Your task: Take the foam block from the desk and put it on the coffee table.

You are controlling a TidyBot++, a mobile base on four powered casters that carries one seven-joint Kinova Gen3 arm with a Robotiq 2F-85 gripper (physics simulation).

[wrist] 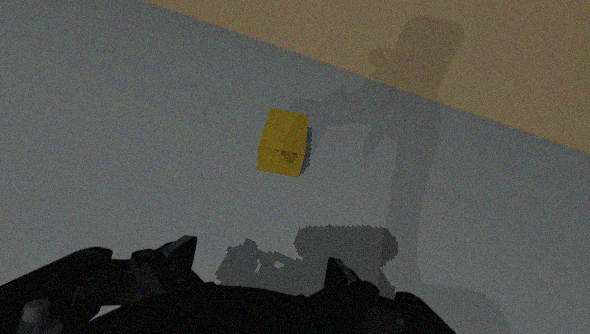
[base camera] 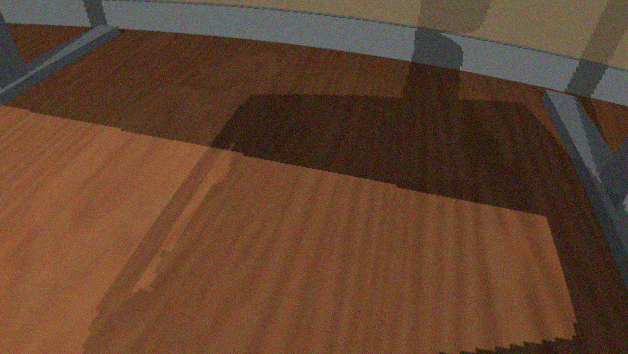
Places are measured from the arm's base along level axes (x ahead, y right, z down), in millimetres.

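Pixels of known places: gripper, fingertip midpoint: (wrist: 261, 262).
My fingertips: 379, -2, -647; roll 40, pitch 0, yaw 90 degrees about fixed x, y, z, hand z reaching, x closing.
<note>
Behind a point stands the place of what it marks, as x, y, z.
The yellow foam block (wrist: 283, 142) @[556, -2, -598] rests on the grey desk top (wrist: 125, 125) @[580, -235, -553] in the wrist view, a little above the middle of the picture. My gripper (wrist: 261, 262) @[379, -2, -647] is open, its two black fingertips wide apart at the bottom of the wrist view. It is above the desk, and the block lies beyond the fingertips, apart from them. The coffee table cannot be made out in either view.
In the base camera view, grey metal leg bars (base camera: 65, 61) @[904, -576, 386] (base camera: 587, 145) stand on the wooden floor (base camera: 350, 250) @[349, 77, 397] at left and right. A grey baseboard (base camera: 250, 27) @[1036, -108, 363] runs along the beige wall (base camera: 350, 9) @[976, 148, 291] behind. Shadows of the arm fall across the desk top.
</note>
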